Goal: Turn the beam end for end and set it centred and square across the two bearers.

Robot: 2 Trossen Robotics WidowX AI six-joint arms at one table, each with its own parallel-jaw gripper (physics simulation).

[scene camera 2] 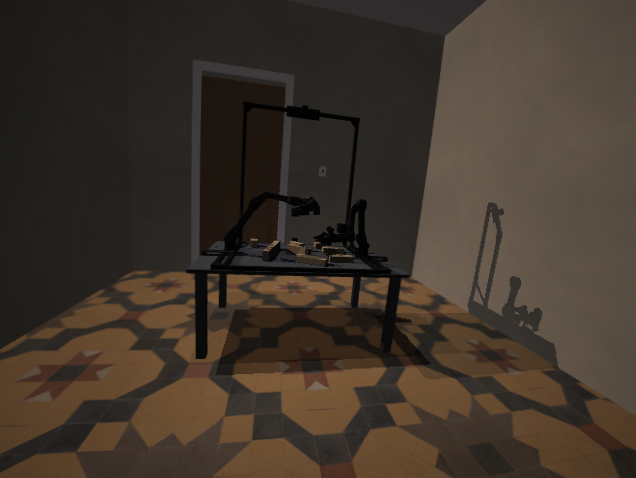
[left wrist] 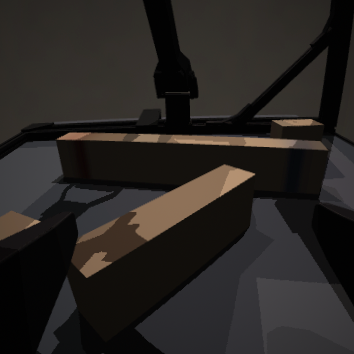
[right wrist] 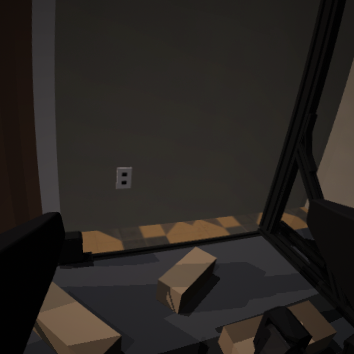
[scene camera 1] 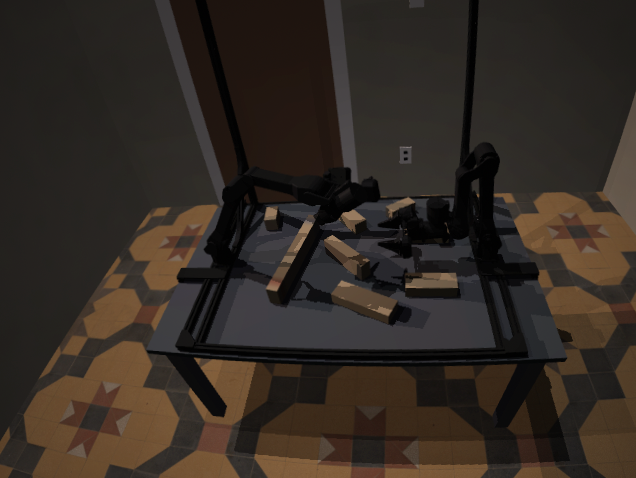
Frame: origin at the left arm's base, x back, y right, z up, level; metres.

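Where they show: left gripper, fingertip midpoint: [scene camera 2: 314, 238] [left wrist: 196, 219] [scene camera 1: 377, 234]; right gripper, fingertip midpoint: [right wrist: 187, 217] [scene camera 1: 357, 177]; left arm's base, link origin: [scene camera 2: 362, 254] [scene camera 1: 486, 254]; right arm's base, link origin: [scene camera 2: 230, 249] [left wrist: 177, 122] [scene camera 1: 223, 259].
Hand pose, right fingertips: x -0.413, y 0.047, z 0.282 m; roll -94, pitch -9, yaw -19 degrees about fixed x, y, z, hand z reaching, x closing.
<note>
Things, the pixels of their top centre, and the offset from my right fingertips.
- long beam, top centre: [left wrist: 181, 138] [scene camera 1: 294, 248] [scene camera 2: 272, 244] dz -0.239, dx -0.229, dy -0.046 m
- small block, top centre: [left wrist: 297, 122] [scene camera 1: 271, 213] dz -0.252, dx -0.363, dy +0.182 m
- middle block, top centre: [right wrist: 68, 318] [scene camera 1: 350, 213] dz -0.255, dx -0.051, dy +0.162 m
- right block, top centre: [right wrist: 189, 267] [scene camera 1: 400, 204] dz -0.258, dx +0.138, dy +0.217 m
The long beam [scene camera 1: 295, 256] [scene camera 2: 271, 250] [left wrist: 190, 162] lies lengthways on the table at the picture's left in scene camera 1. It has a reddish band near its front end and a bluish band near its far end. Several shorter wooden blocks lie around it; I cannot tell which two are the bearers. One block [scene camera 1: 344, 252] [left wrist: 165, 225] lies aslant beside the beam. My left gripper [scene camera 1: 383, 235] [scene camera 2: 317, 237] [left wrist: 196, 219] is open and empty, low, facing that block. My right gripper [scene camera 1: 348, 201] [scene camera 2: 305, 206] [right wrist: 187, 217] is open and empty, raised above the table near the beam's far end.
One block [scene camera 1: 364, 302] lies at the front middle, another block [scene camera 1: 430, 284] to its right. At the back are a small block [scene camera 1: 272, 218] [left wrist: 297, 131], a middle block [scene camera 1: 352, 221] [right wrist: 75, 325] and a right block [scene camera 1: 401, 206] [right wrist: 187, 280]. Another block [right wrist: 230, 337] lies under my left arm's wrist.
</note>
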